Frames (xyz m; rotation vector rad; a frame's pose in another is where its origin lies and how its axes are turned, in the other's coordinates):
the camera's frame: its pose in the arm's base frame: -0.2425 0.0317 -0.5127 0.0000 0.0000 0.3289
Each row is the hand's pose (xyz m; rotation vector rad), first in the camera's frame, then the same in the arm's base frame.
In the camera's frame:
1: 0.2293 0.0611 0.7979 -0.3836 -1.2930 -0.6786
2: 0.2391 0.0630 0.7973 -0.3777 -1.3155 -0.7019
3: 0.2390 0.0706 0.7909 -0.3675 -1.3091 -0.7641
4: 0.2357 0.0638 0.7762 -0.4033 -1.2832 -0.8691
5: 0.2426 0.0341 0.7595 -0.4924 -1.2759 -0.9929
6: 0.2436 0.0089 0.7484 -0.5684 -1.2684 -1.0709
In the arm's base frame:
1: -0.0452 0.1636 0.2852 -0.1642 -1.3180 -0.4005
2: -0.0366 0.1686 0.2846 -0.1547 -1.3379 -0.4254
3: -0.0391 0.1757 0.2782 -0.1456 -1.3277 -0.4868
4: -0.0400 0.1682 0.2635 -0.1839 -1.3045 -0.5907
5: -0.0239 0.1423 0.2468 -0.2702 -1.3069 -0.7162
6: -0.0148 0.1188 0.2357 -0.3437 -1.3087 -0.7960

